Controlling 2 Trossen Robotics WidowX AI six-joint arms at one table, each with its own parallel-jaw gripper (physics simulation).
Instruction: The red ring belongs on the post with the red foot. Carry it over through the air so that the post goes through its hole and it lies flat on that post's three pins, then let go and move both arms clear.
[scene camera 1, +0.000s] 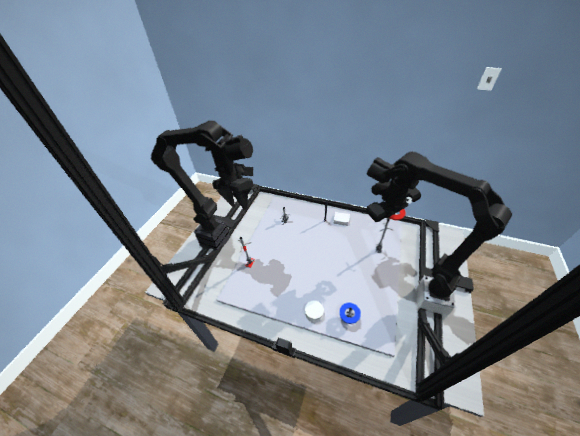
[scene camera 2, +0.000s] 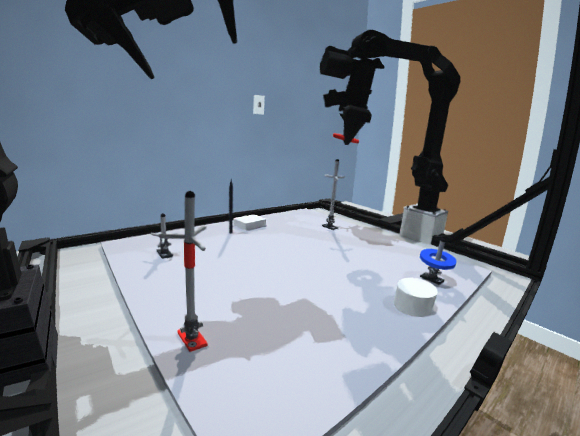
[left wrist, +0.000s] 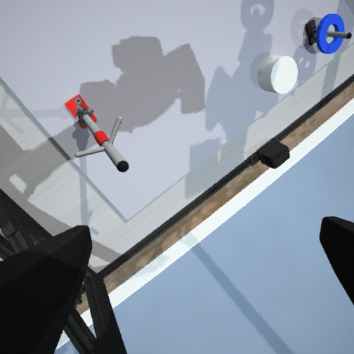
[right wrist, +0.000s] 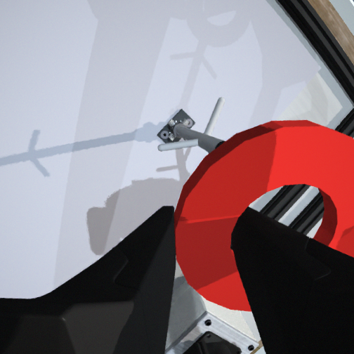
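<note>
The red ring is nearly level in the air, gripped at one side of its band by my right gripper. It hangs above and clear of the tip of a tall grey post with a black foot, at the back right. The post with the red foot stands upright at the left, with a black tip, bare pins and a red band below them. My left gripper is open and empty, high at the left.
A blue ring sits on a short post at the front right. Beside it stands a white cylinder. At the back are a white block, a thin black rod and a short post.
</note>
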